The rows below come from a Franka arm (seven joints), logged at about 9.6 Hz.
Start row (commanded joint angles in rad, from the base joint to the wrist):
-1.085 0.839 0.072 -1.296 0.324 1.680 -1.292
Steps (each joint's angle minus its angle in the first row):
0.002 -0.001 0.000 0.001 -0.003 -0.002 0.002
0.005 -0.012 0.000 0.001 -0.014 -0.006 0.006
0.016 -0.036 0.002 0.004 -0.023 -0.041 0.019
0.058 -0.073 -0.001 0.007 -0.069 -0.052 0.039
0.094 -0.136 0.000 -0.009 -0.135 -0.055 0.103
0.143 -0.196 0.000 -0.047 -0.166 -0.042 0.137
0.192 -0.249 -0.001 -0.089 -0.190 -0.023 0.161
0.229 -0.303 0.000 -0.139 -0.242 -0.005 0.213
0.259 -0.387 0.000 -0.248 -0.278 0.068 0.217
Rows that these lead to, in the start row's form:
-1.083 0.838 0.072 -1.295 0.321 1.678 -1.290
-1.080 0.827 0.072 -1.295 0.310 1.674 -1.286
-1.069 0.803 0.074 -1.292 0.301 1.639 -1.273
-1.027 0.766 0.071 -1.289 0.255 1.628 -1.253
-0.991 0.703 0.072 -1.305 0.189 1.625 -1.189
-0.942 0.643 0.072 -1.343 0.158 1.638 -1.155
-0.893 0.590 0.071 -1.385 0.134 1.657 -1.131
-0.856 0.536 0.072 -1.435 0.082 1.675 -1.079
-0.826 0.452 0.072 -1.544 0.046 1.748 -1.075

